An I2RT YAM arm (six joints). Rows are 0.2 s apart.
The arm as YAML. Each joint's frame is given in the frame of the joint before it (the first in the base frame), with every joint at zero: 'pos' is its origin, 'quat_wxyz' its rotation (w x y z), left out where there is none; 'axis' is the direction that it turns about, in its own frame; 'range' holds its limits. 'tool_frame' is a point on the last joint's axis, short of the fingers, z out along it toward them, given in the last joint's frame.
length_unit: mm
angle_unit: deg
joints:
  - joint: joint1
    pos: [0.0, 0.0, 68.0]
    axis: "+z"
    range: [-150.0, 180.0]
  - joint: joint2
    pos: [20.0, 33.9, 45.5]
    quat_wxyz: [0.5, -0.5, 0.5, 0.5]
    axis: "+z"
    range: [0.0, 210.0]
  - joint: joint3
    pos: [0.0, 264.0, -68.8]
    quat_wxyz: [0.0, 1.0, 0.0, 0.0]
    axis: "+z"
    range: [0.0, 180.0]
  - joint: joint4
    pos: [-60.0, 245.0, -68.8]
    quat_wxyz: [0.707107, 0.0, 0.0, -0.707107]
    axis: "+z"
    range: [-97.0, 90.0]
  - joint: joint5
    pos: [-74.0, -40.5, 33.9]
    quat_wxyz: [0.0, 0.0, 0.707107, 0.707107]
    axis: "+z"
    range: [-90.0, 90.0]
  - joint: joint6
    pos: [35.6, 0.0, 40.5]
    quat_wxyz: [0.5, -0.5, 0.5, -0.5]
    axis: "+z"
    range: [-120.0, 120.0]
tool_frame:
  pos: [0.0, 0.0, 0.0]
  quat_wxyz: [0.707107, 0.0, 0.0, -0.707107]
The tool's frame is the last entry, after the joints.
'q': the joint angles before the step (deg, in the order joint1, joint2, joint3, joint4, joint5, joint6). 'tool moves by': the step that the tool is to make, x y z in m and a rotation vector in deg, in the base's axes. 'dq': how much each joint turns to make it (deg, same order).
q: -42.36, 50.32, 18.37, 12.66, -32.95, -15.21
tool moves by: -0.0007, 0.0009, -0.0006, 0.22, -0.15, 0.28
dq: 0.00, -0.31, -0.27, 0.02, -0.35, 0.19
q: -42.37, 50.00, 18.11, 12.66, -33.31, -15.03
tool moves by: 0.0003, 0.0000, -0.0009, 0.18, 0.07, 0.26
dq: 0.02, 0.24, -0.08, 0.15, -0.25, 0.00
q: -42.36, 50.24, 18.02, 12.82, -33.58, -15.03
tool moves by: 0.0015, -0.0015, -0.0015, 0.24, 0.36, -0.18
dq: 0.00, 1.00, 0.12, 0.45, 0.19, 0.00
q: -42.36, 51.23, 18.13, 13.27, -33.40, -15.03
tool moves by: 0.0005, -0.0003, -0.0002, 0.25, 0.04, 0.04
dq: 0.02, 0.26, 0.07, 0.09, -0.07, 0.17
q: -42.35, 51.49, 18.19, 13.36, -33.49, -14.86
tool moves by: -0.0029, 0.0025, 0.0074, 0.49, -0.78, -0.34
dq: -0.03, -2.43, 0.69, -2.25, -0.01, 1.13
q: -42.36, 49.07, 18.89, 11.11, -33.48, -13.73
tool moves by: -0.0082, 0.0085, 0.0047, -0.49, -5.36, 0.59
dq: 0.00, -5.12, -2.80, 3.99, -1.46, 3.58
